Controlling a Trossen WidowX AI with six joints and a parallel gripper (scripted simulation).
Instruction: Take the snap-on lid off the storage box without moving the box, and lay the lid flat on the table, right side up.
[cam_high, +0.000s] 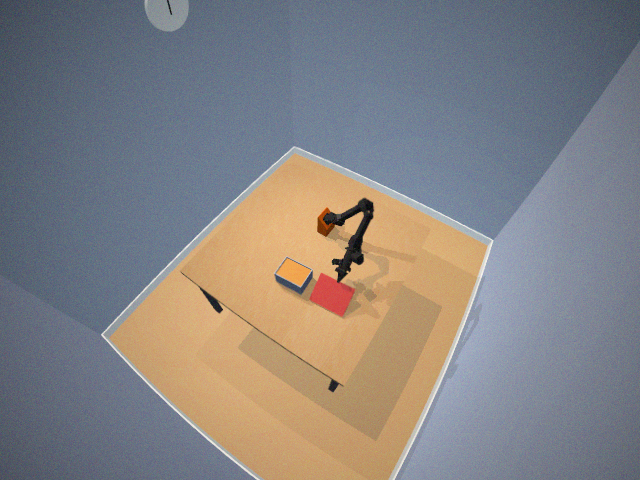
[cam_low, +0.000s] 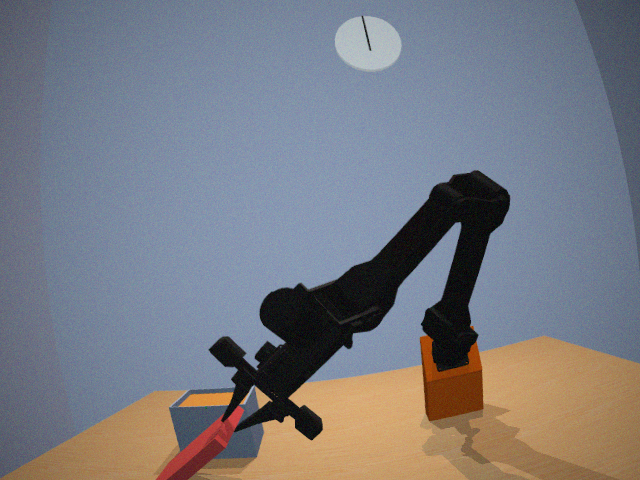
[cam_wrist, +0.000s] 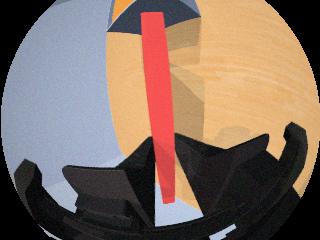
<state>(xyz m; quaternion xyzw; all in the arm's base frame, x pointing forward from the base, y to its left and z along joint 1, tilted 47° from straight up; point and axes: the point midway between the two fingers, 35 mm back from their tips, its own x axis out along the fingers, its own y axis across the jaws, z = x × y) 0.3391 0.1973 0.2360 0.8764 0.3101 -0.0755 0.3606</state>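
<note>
Now: gripper tip 7 cm short of the red lid and 5 cm above it. From my gripper tip the other things lie so: storage box 27 cm to the right, 9 cm ahead, 6 cm below.
</note>
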